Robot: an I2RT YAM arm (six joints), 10 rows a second.
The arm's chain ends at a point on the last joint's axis. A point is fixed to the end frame.
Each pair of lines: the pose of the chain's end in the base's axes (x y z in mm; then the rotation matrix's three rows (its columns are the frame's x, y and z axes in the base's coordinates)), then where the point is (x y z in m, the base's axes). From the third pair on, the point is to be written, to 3 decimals.
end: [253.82, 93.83, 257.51], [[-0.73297, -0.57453, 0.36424], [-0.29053, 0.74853, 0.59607], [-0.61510, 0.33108, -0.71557]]
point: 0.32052 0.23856 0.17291
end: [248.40, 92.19, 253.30], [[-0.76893, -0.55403, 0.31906], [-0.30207, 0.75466, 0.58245], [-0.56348, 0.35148, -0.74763]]
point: 0.30963 0.23529 0.16206
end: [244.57, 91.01, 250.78], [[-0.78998, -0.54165, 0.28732], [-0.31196, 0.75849, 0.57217], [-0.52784, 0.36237, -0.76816]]
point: 0.302 0.233 0.155
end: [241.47, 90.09, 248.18], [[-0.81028, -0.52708, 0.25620], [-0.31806, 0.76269, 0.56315], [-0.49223, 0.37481, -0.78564]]
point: 0.295 0.231 0.149
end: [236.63, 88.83, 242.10], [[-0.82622, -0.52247, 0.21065], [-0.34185, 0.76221, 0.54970], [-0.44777, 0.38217, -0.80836]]
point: 0.283 0.228 0.137
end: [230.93, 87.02, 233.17], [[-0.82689, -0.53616, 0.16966], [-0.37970, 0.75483, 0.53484], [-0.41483, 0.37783, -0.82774]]
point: 0.270 0.225 0.124
